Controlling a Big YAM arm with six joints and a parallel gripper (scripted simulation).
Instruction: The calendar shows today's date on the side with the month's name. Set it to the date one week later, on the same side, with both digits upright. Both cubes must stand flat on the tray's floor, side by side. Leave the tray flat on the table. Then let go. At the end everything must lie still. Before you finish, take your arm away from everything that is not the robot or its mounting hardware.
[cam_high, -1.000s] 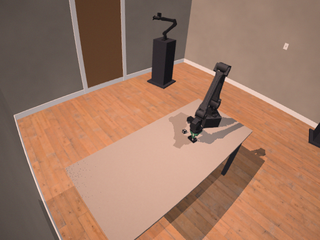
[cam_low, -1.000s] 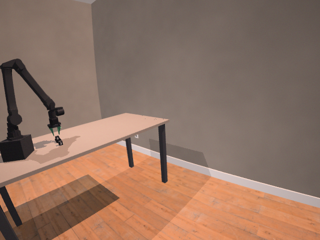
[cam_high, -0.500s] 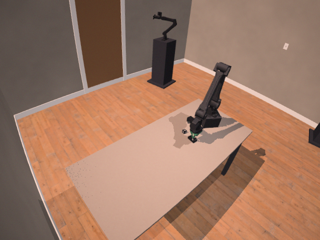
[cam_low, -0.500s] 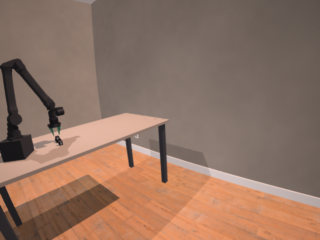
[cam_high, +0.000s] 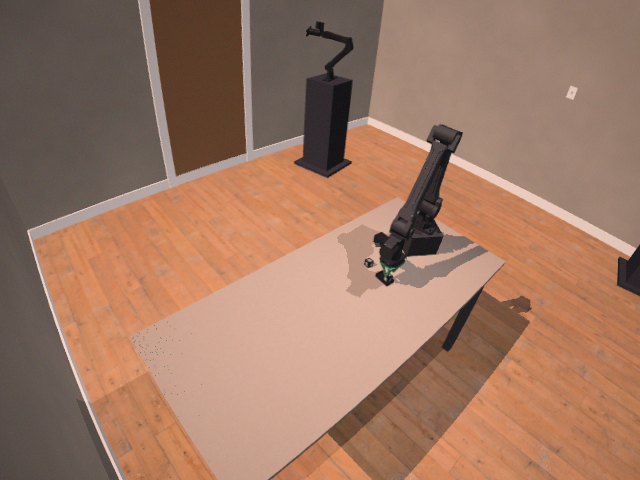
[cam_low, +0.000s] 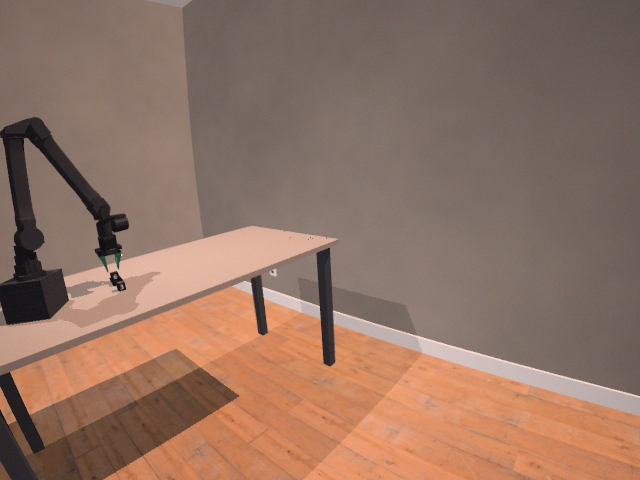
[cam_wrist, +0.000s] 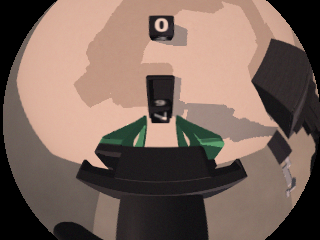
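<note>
My gripper is now 20 mm to the left of the dark calendar tray and 50 mm above it.
</note>
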